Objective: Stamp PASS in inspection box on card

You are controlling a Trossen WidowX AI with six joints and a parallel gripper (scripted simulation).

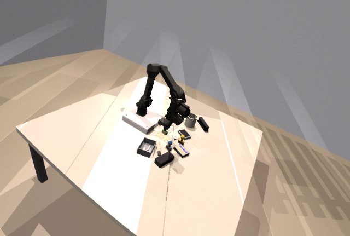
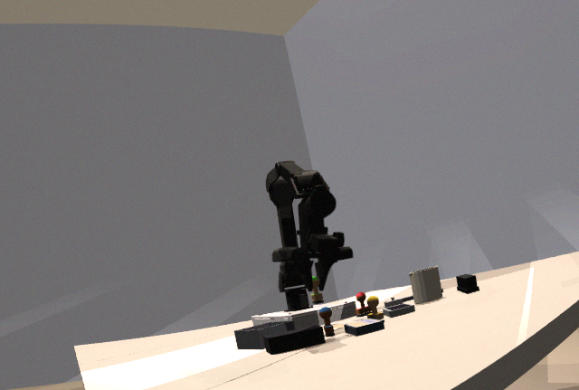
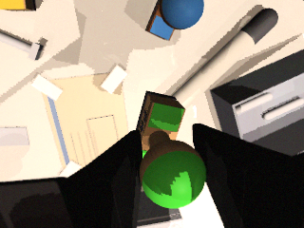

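The ink pad is 170 mm to the left of my gripper tip, 100 mm below it and 80 mm ahead of it. Round my gripper tip: green-knobbed PASS stamp 10 mm below, 10 mm behind; card 100 mm below, 60 mm to the left, 30 mm behind; blue-knobbed stamp 80 mm below, 60 mm ahead, 30 mm to the right.
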